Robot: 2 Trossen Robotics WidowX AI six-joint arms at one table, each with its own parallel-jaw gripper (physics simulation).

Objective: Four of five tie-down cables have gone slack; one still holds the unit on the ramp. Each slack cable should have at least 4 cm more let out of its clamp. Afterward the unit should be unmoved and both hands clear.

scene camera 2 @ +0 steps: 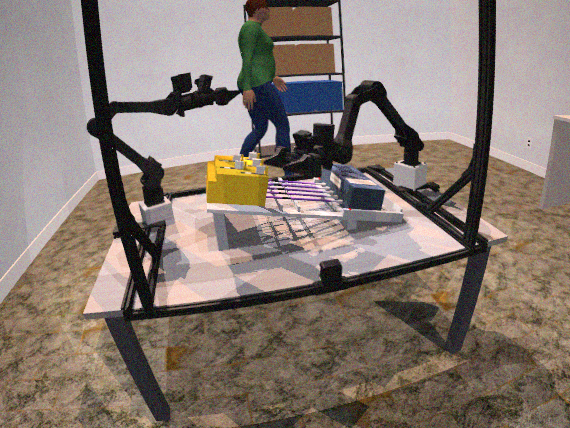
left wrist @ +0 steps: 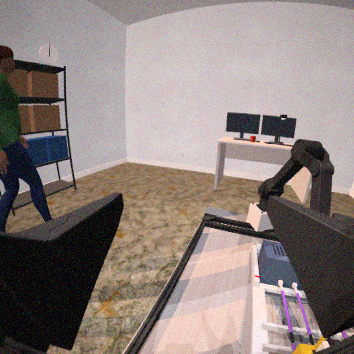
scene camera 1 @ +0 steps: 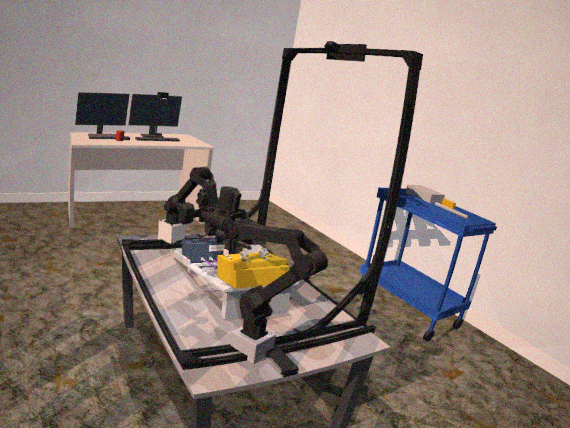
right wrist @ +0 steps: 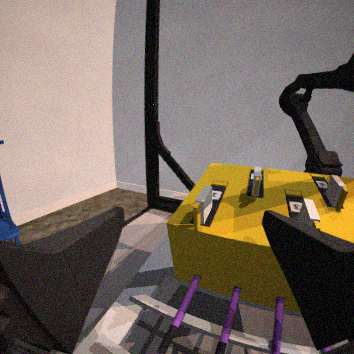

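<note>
The yellow clamp block [scene camera 1: 250,272] [scene camera 2: 237,187] [right wrist: 220,255] stands at the ramp's raised end. Grey levers, one of them a clamp lever [right wrist: 204,204] at its left edge in the right wrist view, stick up from its top. Purple cables [scene camera 2: 285,182] [left wrist: 286,310] [right wrist: 230,315] run to the blue-grey unit [scene camera 1: 196,248] [scene camera 2: 367,196] [left wrist: 274,265] low on the white ramp [scene camera 2: 290,213]. Which cable is taut cannot be told. My right gripper [scene camera 2: 270,170] [right wrist: 194,216] is open and empty, above the cables beside the block. My left gripper [left wrist: 197,201] is open and empty, high above the block's far side.
A black frame [scene camera 1: 411,115] [scene camera 2: 485,115] rises from the table [scene camera 1: 210,382] [scene camera 2: 200,280]. A person in a green top [scene camera 2: 257,55] [left wrist: 10,110] stands behind the table, near the shelf unit [left wrist: 65,100]. A blue cart [scene camera 1: 425,300] and a desk [scene camera 1: 127,141] stand farther off.
</note>
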